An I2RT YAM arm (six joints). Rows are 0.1 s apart.
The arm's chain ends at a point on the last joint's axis. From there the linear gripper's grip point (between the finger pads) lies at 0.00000 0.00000 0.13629 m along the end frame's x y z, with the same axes.
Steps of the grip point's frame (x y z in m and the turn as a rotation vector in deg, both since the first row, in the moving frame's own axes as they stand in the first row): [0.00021 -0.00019 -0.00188 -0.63 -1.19 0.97]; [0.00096 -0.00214 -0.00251 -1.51 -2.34 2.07]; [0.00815 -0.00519 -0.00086 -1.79 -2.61 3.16]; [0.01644 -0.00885 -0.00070 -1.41 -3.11 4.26]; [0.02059 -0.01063 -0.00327 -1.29 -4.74 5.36]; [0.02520 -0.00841 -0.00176 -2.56 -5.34 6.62]
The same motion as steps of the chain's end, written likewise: [0.00305 -0.00166 -0.00184 -0.63 -1.19 0.97]; [0.00659 -0.00563 -0.00235 -1.51 -2.34 2.07]; [0.01447 -0.00927 -0.00065 -1.79 -2.61 3.16]; [0.02395 -0.01192 -0.00046 -1.41 -3.11 4.26]; [0.03198 -0.01316 -0.00277 -1.29 -4.74 5.36]; [0.03820 -0.01374 -0.00103 -2.56 -5.34 6.62]
